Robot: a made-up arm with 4 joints.
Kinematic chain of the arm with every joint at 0, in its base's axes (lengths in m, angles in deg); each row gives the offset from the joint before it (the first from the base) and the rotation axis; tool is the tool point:
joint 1: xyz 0 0 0.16 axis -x
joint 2: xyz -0.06 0 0.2 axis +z
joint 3: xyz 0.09 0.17 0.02 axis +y
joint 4: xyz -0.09 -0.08 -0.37 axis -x
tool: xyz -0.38 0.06 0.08
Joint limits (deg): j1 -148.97..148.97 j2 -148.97..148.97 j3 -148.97..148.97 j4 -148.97..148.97
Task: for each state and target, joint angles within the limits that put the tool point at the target. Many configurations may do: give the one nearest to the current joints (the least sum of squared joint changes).
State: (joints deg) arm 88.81 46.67 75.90 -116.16
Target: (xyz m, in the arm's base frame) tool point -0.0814 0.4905 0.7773
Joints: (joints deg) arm 46.56 74.03 108.09 -124.92
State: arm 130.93 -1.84 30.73 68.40
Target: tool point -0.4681 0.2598 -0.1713
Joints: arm 86.00 -19.83 39.05 47.71
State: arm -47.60 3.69 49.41 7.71
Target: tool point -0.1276 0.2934 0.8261
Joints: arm -0.47 -43.76 85.39 15.37
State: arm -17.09 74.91 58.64 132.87
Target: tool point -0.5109 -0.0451 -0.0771
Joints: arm -53.34 39.23 15.34 127.51
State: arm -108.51 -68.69 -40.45 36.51
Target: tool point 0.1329 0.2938 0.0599
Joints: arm -64.18 -110.04 -36.84 14.61
